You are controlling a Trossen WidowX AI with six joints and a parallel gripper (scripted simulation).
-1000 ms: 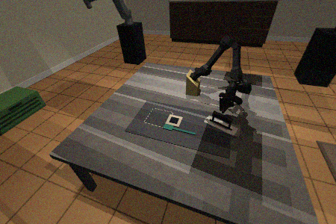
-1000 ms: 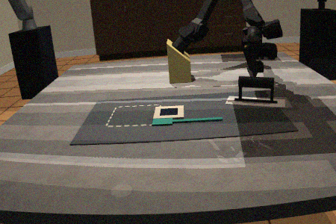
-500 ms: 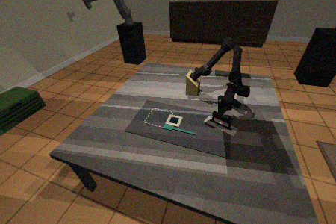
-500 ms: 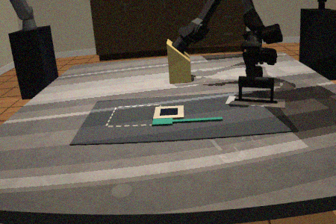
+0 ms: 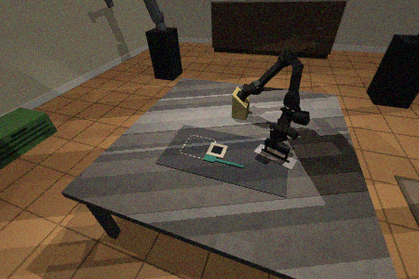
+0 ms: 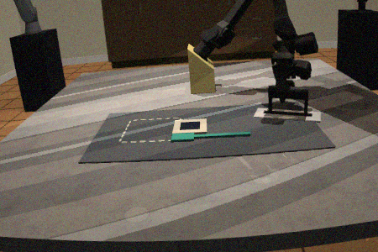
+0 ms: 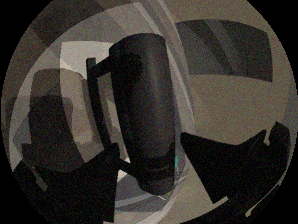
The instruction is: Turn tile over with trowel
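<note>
The white flat tool lies 2 cm below my gripper tip and 2 cm behind it. The rest, counted from my gripper tip: cream tile: 27 cm to the right, 6 cm below, 5 cm ahead; dark mat: 23 cm to the right, 8 cm below, 6 cm ahead; green trowel: 24 cm to the right, 12 cm ahead, 6 cm below.
</note>
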